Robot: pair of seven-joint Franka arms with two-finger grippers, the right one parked.
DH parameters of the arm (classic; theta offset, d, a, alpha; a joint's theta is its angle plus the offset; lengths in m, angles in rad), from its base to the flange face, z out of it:
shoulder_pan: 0 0.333 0 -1.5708
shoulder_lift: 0 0 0 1.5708
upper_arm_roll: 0 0.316 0.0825 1.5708
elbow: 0 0 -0.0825 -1.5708
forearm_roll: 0 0.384 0 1.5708
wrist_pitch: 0 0 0.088 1.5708
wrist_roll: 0 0.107 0 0
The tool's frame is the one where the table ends.
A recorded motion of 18 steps. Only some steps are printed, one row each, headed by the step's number.
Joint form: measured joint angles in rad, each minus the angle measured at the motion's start. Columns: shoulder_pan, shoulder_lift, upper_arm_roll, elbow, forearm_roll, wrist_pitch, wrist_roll.
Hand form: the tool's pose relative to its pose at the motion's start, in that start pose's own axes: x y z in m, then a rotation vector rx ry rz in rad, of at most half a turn. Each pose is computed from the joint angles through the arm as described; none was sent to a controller.
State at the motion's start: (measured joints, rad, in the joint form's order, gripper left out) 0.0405 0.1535 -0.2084 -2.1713 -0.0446 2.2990 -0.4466
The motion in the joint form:
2: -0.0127 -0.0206 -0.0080 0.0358 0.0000 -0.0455 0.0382
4: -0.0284 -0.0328 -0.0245 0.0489 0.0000 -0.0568 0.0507
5: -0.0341 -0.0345 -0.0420 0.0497 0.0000 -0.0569 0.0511
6: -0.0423 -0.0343 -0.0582 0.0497 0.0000 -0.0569 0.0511
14: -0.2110 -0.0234 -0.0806 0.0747 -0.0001 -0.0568 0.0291
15: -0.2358 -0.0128 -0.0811 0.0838 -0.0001 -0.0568 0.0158
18: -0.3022 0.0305 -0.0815 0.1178 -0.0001 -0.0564 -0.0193
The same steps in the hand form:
2: -0.0013 0.0138 -0.0221 -0.0021 0.0094 0.0612
4: -0.0086 0.0310 -0.0326 -0.0069 0.0205 0.1070
5: -0.0152 0.0422 -0.0333 -0.0088 0.0210 0.1306
6: -0.0225 0.0536 -0.0325 -0.0097 0.0190 0.1548
14: -0.0836 0.1417 -0.0309 -0.0165 0.0176 0.3234
15: -0.0915 0.1536 -0.0283 -0.0176 0.0133 0.3349
18: -0.1114 0.1861 -0.0170 -0.0207 -0.0045 0.3642

